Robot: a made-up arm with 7 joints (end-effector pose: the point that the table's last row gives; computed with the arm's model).
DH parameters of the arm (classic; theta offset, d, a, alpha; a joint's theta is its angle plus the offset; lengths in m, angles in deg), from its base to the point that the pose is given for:
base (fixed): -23.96 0 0.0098 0
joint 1: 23.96 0.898 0.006 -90
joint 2: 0 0.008 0.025 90
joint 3: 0 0.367 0.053 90
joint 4: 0 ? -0.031 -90
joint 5: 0 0.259 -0.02 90
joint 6: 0 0.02 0.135 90
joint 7: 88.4 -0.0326 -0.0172 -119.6
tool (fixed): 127.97 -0.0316 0 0
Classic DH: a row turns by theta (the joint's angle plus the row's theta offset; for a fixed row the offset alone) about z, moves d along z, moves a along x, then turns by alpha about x.
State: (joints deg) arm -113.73 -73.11 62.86 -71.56 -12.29 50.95 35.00
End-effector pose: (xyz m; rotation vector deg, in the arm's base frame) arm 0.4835 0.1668 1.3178 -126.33 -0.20 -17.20
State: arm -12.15 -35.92 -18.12 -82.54 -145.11 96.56 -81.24
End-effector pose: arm 0.0913 -0.1732 1.4719 -54.31 66.86 57.13
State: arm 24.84 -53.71 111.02 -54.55 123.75 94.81 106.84
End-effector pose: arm -0.6065 0.1566 1.1814 -10.64 14.95 92.69
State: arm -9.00 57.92 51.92 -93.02 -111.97 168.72 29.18
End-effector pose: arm 0.4081 0.2856 0.9715 16.38 -127.15 98.92
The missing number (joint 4, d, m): 0.045
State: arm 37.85 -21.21 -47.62 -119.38 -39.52 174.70 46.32
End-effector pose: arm 0.2705 -0.0930 1.3931 -45.62 -119.30 -8.43
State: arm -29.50 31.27 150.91 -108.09 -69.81 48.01 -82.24
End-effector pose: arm 0.0603 0.2854 1.2660 -8.52 -10.50 -147.19
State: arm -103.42 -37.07 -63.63 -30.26 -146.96 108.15 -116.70
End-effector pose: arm -0.1397 0.3250 1.5065 31.31 38.39 -81.01
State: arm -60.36 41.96 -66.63 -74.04 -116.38 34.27 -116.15
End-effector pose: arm -0.0992 -0.5370 1.2299 50.41 52.78 -57.65
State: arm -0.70 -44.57 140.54 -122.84 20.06 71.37 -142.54
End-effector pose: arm -0.2762 0.2926 0.8805 -80.01 -104.82 -73.85
